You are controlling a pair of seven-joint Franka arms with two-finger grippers.
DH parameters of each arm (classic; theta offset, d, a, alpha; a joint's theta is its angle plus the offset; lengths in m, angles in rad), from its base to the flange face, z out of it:
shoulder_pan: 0 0.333 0 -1.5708
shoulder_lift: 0 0 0 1.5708
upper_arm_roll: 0 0.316 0.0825 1.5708
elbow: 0 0 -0.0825 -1.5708
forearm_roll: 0 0.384 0 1.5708
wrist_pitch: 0 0 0.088 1.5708
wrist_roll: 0 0.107 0 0
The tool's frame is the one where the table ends.
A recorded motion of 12 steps. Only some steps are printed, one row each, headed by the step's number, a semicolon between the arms.
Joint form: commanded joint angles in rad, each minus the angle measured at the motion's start. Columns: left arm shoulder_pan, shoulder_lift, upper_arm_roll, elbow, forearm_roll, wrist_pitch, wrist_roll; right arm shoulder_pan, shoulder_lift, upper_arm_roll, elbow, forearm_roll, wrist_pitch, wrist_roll.
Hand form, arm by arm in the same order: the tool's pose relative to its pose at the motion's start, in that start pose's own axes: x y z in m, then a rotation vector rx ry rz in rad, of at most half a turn. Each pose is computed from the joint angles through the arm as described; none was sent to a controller.
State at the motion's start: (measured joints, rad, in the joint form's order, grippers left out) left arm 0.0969 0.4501 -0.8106 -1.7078 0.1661 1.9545 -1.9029; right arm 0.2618 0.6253 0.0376 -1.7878 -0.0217 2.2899 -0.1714
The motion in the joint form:
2: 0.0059 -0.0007 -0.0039 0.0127 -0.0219 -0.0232 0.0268; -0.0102 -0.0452 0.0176 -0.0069 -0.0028 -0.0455 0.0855
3: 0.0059 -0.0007 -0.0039 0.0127 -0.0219 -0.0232 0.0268; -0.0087 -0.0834 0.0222 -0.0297 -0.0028 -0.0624 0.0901
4: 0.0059 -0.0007 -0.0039 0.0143 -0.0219 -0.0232 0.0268; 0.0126 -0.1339 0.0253 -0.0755 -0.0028 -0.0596 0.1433
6: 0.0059 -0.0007 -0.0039 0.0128 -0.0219 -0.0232 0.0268; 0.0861 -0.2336 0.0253 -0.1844 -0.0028 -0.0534 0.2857
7: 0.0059 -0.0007 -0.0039 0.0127 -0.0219 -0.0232 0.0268; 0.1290 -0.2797 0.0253 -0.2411 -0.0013 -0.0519 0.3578
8: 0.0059 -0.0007 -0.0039 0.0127 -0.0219 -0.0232 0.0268; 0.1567 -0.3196 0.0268 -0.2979 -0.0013 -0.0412 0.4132
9: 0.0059 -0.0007 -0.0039 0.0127 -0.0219 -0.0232 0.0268; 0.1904 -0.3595 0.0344 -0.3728 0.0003 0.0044 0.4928
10: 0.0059 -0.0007 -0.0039 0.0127 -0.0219 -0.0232 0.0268; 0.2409 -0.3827 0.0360 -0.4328 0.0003 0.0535 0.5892
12: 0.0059 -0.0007 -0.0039 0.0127 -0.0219 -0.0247 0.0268; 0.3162 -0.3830 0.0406 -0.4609 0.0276 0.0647 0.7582
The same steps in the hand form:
2: 0.0011 -0.0004 -0.0052 0.0145 -0.0167 0.0150; -0.0039 -0.0047 -0.0228 0.0056 -0.0061 0.0779
3: 0.0011 -0.0004 -0.0052 0.0145 -0.0167 0.0150; -0.0101 -0.0098 -0.0361 0.0053 -0.0076 0.0762
4: 0.0011 -0.0001 -0.0060 0.0130 -0.0171 0.0148; -0.0190 -0.0271 -0.0482 0.0001 -0.0010 0.1043
6: 0.0011 -0.0004 -0.0053 0.0144 -0.0168 0.0150; -0.0430 -0.0761 -0.0616 -0.0149 -0.0051 0.1717
7: 0.0011 -0.0004 -0.0052 0.0145 -0.0167 0.0150; -0.0576 -0.1027 -0.0637 -0.0227 -0.0139 0.2013
8: 0.0011 -0.0004 -0.0052 0.0145 -0.0167 0.0150; -0.0728 -0.1200 -0.0626 -0.0294 -0.0193 0.2270
9: 0.0011 -0.0004 -0.0052 0.0145 -0.0167 0.0150; -0.0906 -0.1431 -0.0562 -0.0324 -0.0076 0.2656
10: 0.0011 -0.0004 -0.0052 0.0145 -0.0167 0.0150; -0.1057 -0.1705 -0.0467 -0.0368 0.0065 0.3093
12: 0.0011 -0.0005 -0.0051 0.0159 -0.0163 0.0150; -0.1191 -0.2116 -0.0343 -0.0326 -0.0117 0.4184

